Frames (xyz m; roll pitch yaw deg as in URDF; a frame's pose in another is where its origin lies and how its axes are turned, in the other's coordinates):
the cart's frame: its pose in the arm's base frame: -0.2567 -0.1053 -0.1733 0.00 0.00 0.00
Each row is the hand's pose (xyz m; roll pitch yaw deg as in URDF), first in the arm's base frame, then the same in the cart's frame.
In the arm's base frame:
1: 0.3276 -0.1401 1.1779 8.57 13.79 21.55
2: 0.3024 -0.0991 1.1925 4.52 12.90 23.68
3: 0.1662 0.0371 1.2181 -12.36 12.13 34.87
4: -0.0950 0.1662 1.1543 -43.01 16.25 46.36
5: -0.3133 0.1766 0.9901 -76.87 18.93 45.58
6: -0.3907 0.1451 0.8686 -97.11 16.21 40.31
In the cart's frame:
1: 0.5843 -0.0348 1.3512 8.57 13.79 21.55
2: 0.5591 0.0062 1.3658 4.52 12.90 23.68
3: 0.4229 0.1424 1.3914 -12.36 12.13 34.87
4: 0.1617 0.2715 1.3276 -43.01 16.25 46.36
5: -0.0566 0.2819 1.1634 -76.87 18.93 45.58
6: -0.1340 0.2504 1.0419 -97.11 16.21 40.31

